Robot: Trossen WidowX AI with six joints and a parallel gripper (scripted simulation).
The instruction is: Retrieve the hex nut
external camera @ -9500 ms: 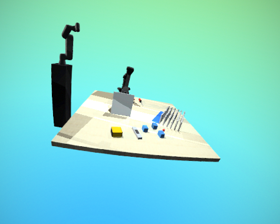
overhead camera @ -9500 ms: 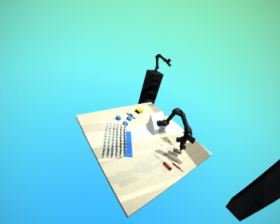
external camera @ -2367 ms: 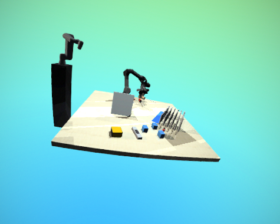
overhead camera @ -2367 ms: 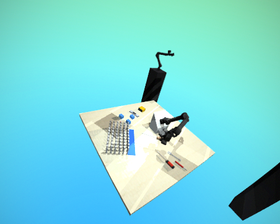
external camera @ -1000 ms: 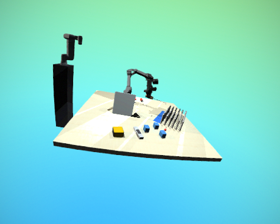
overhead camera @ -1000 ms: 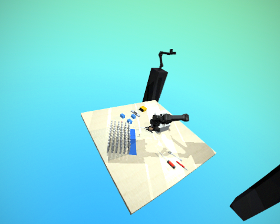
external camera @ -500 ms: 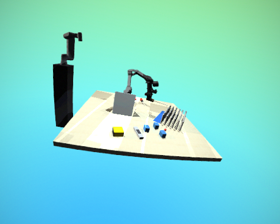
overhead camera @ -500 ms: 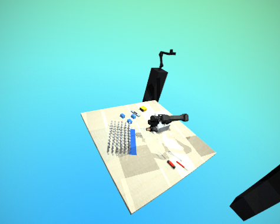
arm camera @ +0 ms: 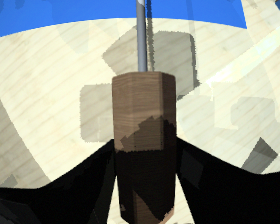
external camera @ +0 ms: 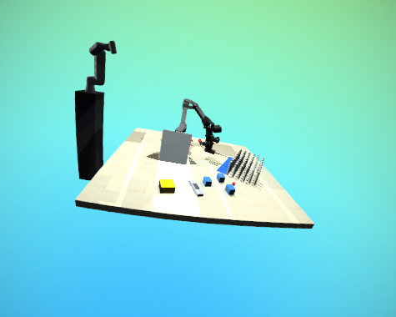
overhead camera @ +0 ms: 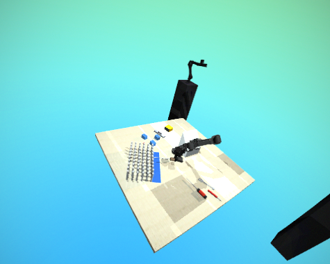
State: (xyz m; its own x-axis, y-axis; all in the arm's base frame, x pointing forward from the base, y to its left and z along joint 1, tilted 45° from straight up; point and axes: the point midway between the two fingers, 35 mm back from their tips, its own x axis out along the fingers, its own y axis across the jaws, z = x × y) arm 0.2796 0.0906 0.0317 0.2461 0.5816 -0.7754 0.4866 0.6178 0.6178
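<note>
My gripper tip is 17 cm short of the blue taped strip, 5 cm to the left of it and 7 cm above it. Round my gripper tip: grey forked tool: 16 cm behind, 34 cm to the left, 6 cm below; grey bar: 14 cm behind, 49 cm to the right, 5 cm below; wooden-handled tool: 9 cm ahead, 5 cm to the right, 1 cm above.
</note>
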